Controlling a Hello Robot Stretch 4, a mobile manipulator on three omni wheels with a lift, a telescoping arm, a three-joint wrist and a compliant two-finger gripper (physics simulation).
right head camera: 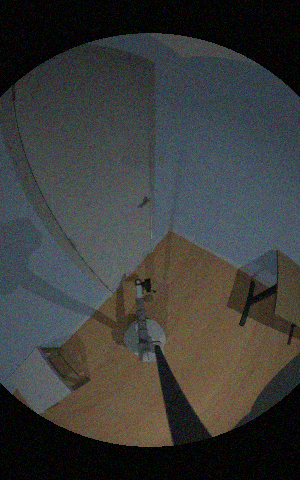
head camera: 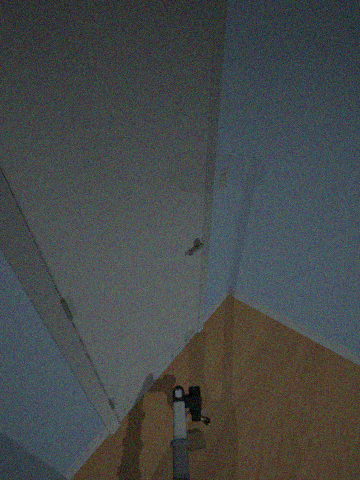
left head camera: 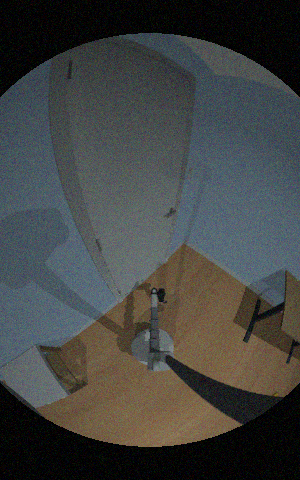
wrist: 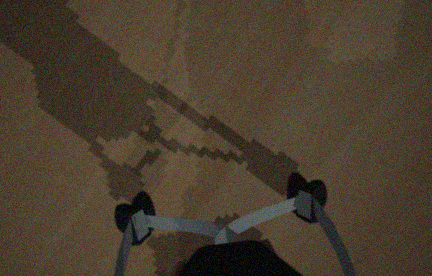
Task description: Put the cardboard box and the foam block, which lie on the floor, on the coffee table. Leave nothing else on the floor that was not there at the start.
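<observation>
My gripper is open in the wrist view, its two black fingertips wide apart over wood floor, with no object visible between them. In the head view its black body hangs over the floor at the arm's end. A small tan-brown box, seemingly the cardboard box, lies on the floor beside and partly behind the arm. In the wrist view a dark patch shows at the bottom by the gripper's palm; I cannot tell box from shadow there. The foam block cannot be made out. A table with tan top and black legs, possibly the coffee table, stands at right.
A tall grey door stands ahead, beside blue walls meeting in a corner. A white, open-sided cabinet stands at the lower left. Shadows of the arm and gripper fall across the floor. The pictures are dark and grainy.
</observation>
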